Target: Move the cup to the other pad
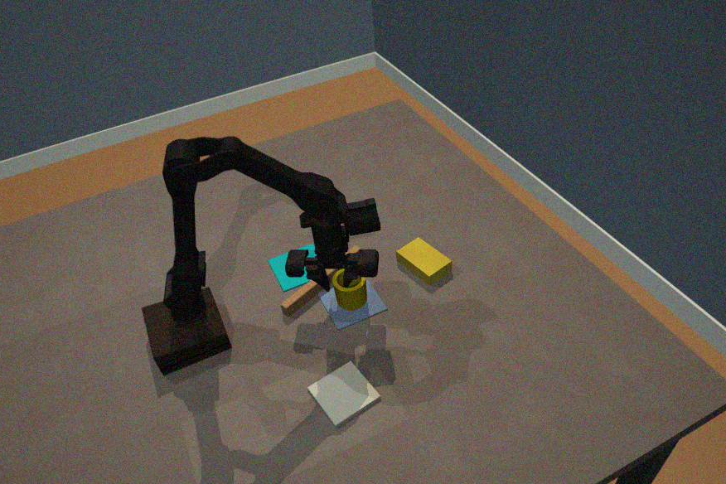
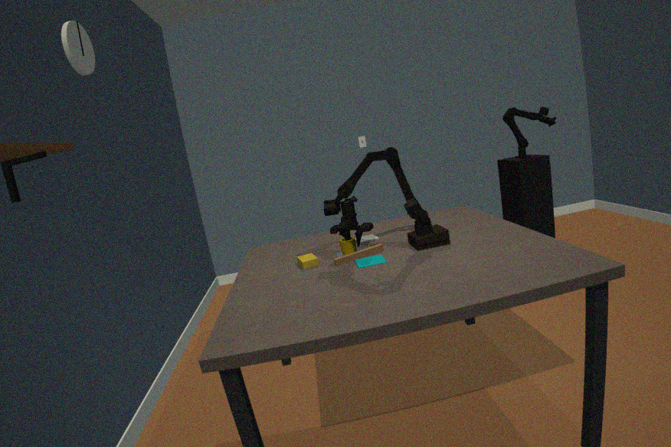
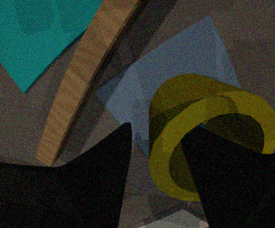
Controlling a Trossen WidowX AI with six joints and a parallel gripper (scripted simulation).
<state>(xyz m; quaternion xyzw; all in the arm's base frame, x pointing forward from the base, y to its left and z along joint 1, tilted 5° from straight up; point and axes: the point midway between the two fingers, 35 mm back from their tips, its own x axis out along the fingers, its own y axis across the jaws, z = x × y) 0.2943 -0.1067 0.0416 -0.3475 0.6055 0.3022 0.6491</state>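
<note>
The light blue pad lies 40 mm below my gripper tip, 20 mm to the right of it and 20 mm ahead of it. The rest, counted from my gripper tip: yellow cup (20 mm to the right, 20 mm ahead); yellow block (210 mm ahead, 20 mm to the right, 20 mm below); wooden bar (70 mm to the left, 30 mm below).
</note>
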